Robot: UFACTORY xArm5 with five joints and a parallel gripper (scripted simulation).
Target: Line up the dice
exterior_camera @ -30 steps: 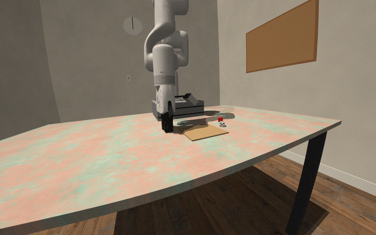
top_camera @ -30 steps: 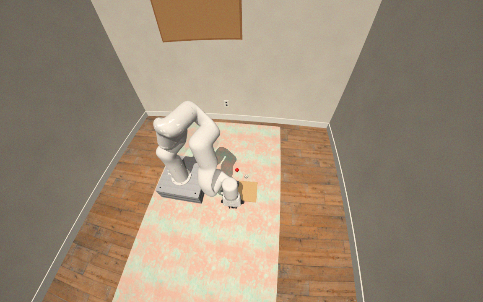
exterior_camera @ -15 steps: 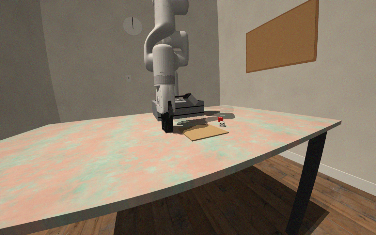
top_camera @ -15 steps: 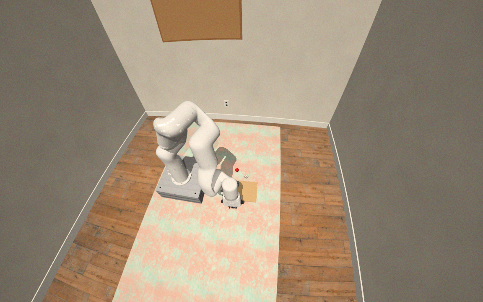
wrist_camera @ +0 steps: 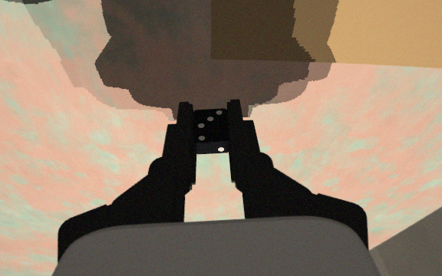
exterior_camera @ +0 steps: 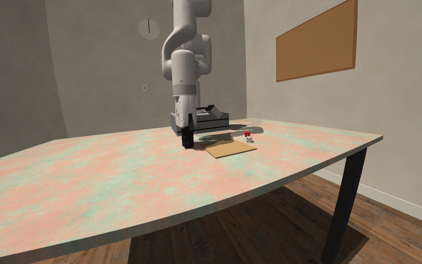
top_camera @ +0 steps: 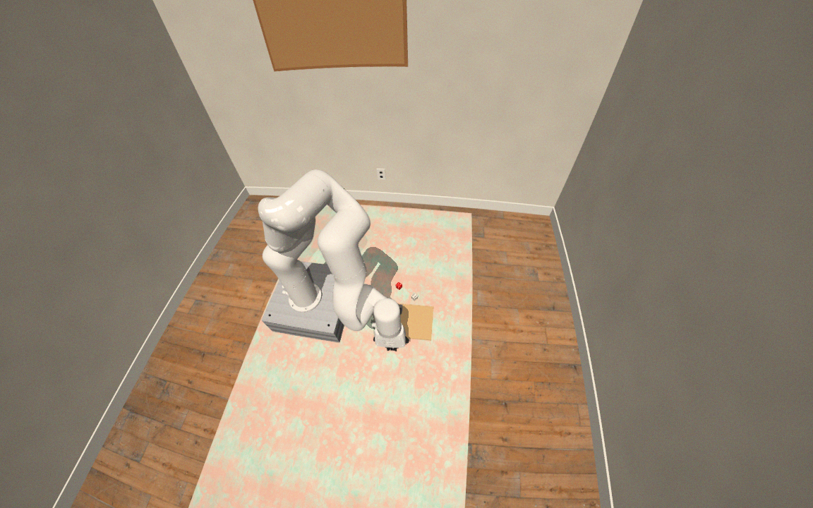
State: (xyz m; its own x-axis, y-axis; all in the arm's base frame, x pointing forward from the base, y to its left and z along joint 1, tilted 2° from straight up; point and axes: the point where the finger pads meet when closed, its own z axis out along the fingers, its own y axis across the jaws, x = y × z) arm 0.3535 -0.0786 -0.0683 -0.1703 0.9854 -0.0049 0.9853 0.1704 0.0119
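My gripper is now 10 mm above the black die. Also, from my hand: red die: 260 mm to the left, 40 mm behind, 10 mm below; then white die: 220 mm to the left, 40 mm ahead, 10 mm below; then tan mat: 120 mm to the left, 60 mm ahead, 20 mm below.
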